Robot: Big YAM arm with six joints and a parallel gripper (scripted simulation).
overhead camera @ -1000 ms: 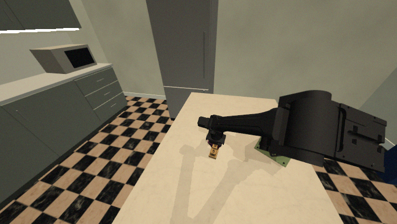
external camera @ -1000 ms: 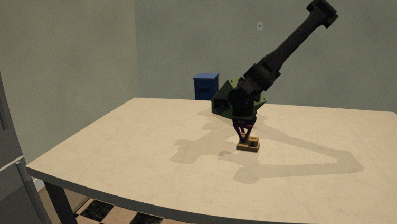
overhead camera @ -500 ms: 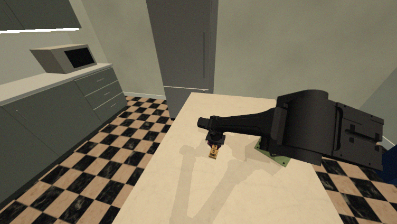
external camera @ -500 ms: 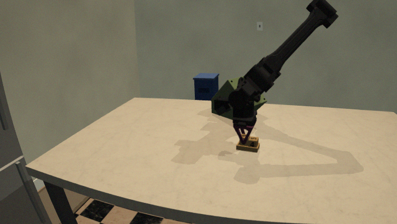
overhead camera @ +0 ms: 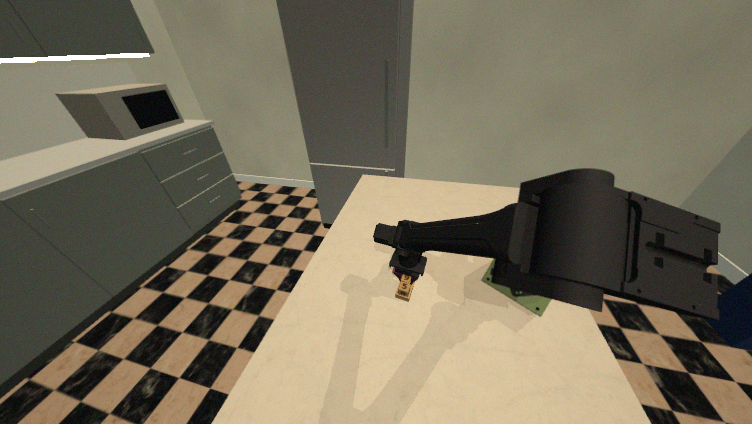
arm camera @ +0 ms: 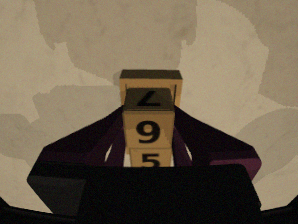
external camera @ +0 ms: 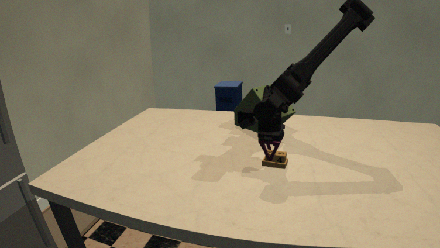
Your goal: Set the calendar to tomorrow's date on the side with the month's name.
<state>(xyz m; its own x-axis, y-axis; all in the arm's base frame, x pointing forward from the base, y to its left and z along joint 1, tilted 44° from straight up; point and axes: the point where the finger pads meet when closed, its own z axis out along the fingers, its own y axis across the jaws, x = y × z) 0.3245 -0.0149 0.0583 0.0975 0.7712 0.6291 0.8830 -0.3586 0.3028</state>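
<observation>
The cube is right at my hand. The rest, counted from my hand: wooden tray (10 mm to the left, 20 mm below).
</observation>
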